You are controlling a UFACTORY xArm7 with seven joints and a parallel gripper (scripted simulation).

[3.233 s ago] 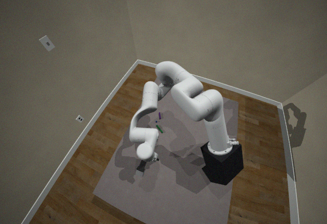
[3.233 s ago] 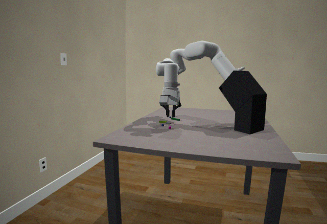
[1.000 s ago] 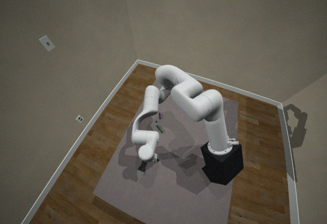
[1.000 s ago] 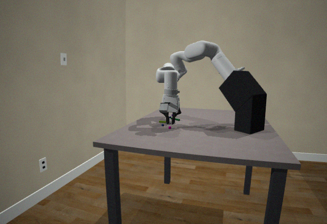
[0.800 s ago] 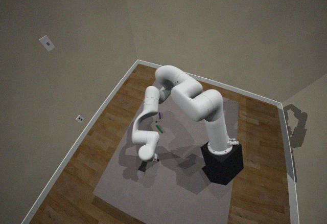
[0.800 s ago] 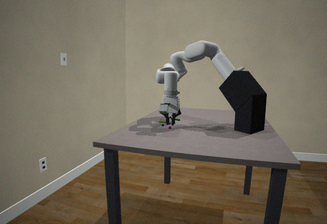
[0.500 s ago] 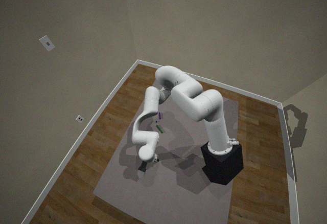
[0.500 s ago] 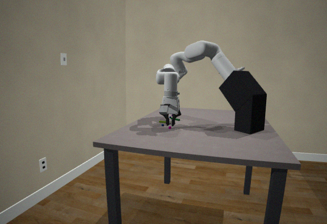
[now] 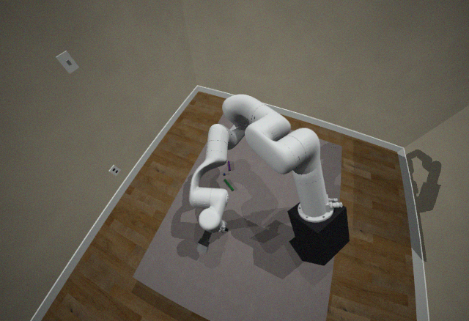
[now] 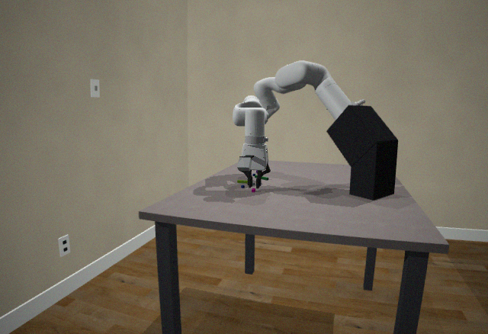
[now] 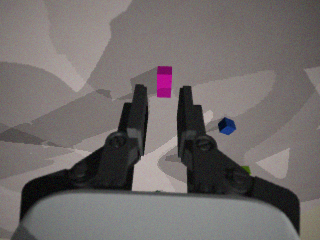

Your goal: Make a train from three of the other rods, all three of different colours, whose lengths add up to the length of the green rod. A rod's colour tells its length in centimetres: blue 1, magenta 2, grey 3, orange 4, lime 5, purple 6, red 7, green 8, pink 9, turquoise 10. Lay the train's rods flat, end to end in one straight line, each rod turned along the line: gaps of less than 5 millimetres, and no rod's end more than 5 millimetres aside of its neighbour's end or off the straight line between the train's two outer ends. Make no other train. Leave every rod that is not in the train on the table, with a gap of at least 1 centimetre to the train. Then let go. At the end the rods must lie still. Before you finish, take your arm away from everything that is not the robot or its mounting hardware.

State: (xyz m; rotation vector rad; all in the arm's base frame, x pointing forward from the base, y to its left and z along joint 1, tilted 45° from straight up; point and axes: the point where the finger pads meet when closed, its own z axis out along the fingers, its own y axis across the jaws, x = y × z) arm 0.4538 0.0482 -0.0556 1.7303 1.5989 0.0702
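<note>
The magenta rod lies 10 mm to the left of my hand and 30 mm below it. Also, from my hand: grey rod: 10 mm ahead, 100 mm to the right, 30 mm below; green rod: 30 mm behind, 230 mm to the right, 30 mm below; lime rod: 50 mm ahead, 140 mm to the right, 30 mm below.
</note>
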